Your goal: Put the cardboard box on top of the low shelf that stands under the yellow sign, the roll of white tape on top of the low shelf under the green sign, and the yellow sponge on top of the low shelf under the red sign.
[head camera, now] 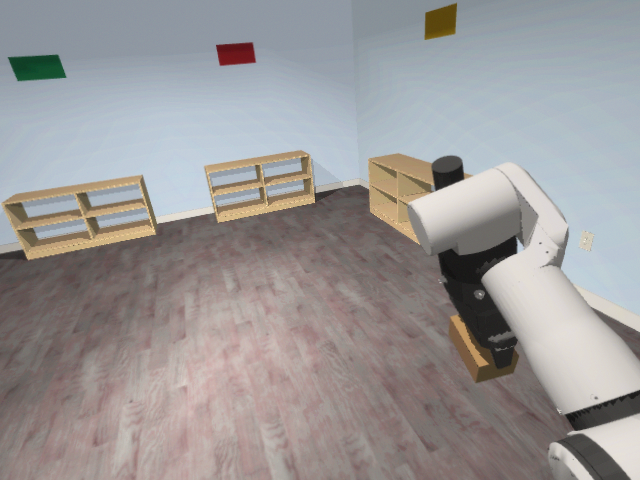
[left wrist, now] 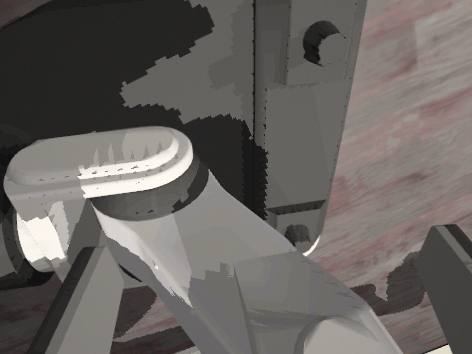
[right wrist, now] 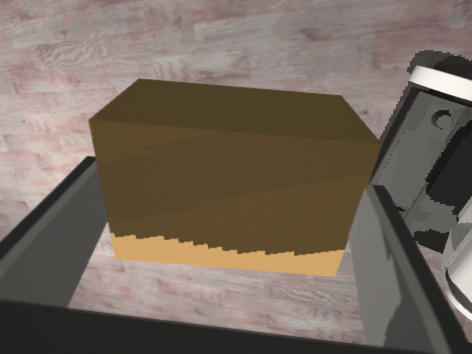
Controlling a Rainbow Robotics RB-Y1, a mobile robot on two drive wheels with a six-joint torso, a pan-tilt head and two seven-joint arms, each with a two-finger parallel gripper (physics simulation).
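Frame: origin at the robot's base, x ahead, y left, z up, level; millimetres.
Seen in the pictures: left gripper, fingertip midpoint: (left wrist: 269, 256); right gripper, fingertip midpoint: (head camera: 484, 337) (right wrist: 231, 189).
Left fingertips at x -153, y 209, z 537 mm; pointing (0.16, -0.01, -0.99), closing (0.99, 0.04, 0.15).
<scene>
A point is followed by its place in that frame.
My right gripper (head camera: 491, 352) @(y -216, x 325, z 1090 mm) (right wrist: 231, 189) @(y -216, x 325, z 1090 mm) is shut on the brown cardboard box (head camera: 465, 347) @(y -184, x 313, z 1083 mm) (right wrist: 230, 195) @(y -218, x 323, z 1098 mm), holding it above the floor at the lower right of the head view. My left gripper (left wrist: 269, 256) @(y 209, x -153, z 537 mm) is open, with no object between its fingers. The low shelf under the yellow sign (head camera: 440, 21) @(y -940, x 3374, z 1758 mm) has a wooden top board (head camera: 399, 161) @(y -641, x 3549, z 610 mm); my right arm hides its right part. The low shelf (head camera: 258, 159) @(y 911, x 4281, z 610 mm) under the red sign (head camera: 236, 53) @(y 1000, x 4467, z 1755 mm) stands in the middle back. The low shelf (head camera: 77, 188) @(y 2691, x 3568, z 610 mm) under the green sign (head camera: 37, 67) @(y 2778, x 3785, z 1753 mm) stands at the left. The tape and sponge do not show.
Wood floor (head camera: 222, 335) @(y 805, x 1770, z 0 mm) lies between my position and the shelves. Blue walls meet in a corner between the red-sign and yellow-sign shelves. My dark base (left wrist: 300, 125) @(y 45, x -7, z 191 mm) (right wrist: 400, 145) @(y -68, x 53, z 192 mm) shows in both wrist views. A wall outlet (head camera: 586, 240) @(y -1481, x 1954, z 403 mm) is at the right.
</scene>
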